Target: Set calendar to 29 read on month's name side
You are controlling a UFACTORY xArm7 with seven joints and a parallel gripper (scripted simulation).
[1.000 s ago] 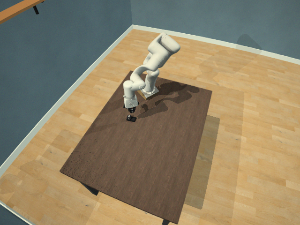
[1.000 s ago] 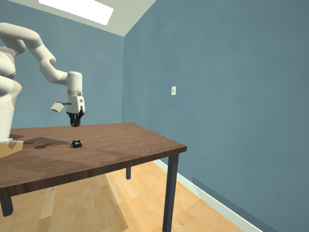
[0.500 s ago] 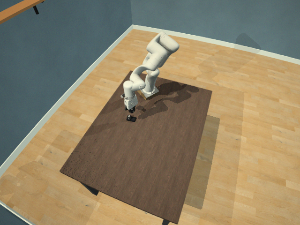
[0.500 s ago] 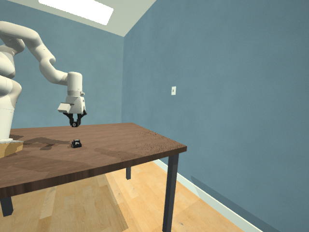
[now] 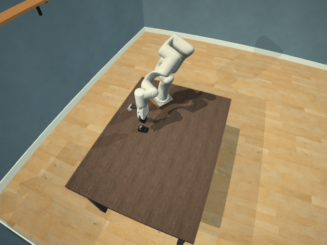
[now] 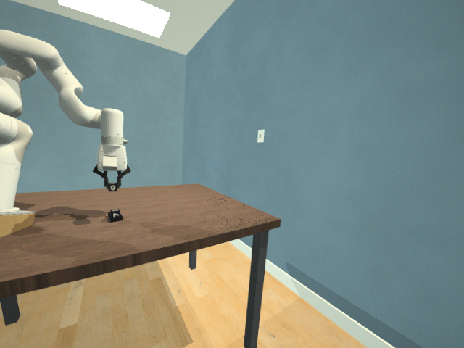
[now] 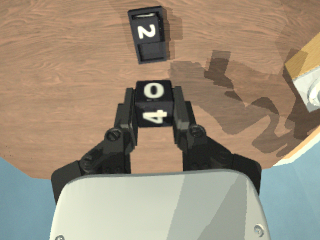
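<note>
Now: the black tray 20 mm to the right of my hand and 130 mm below it.
</note>
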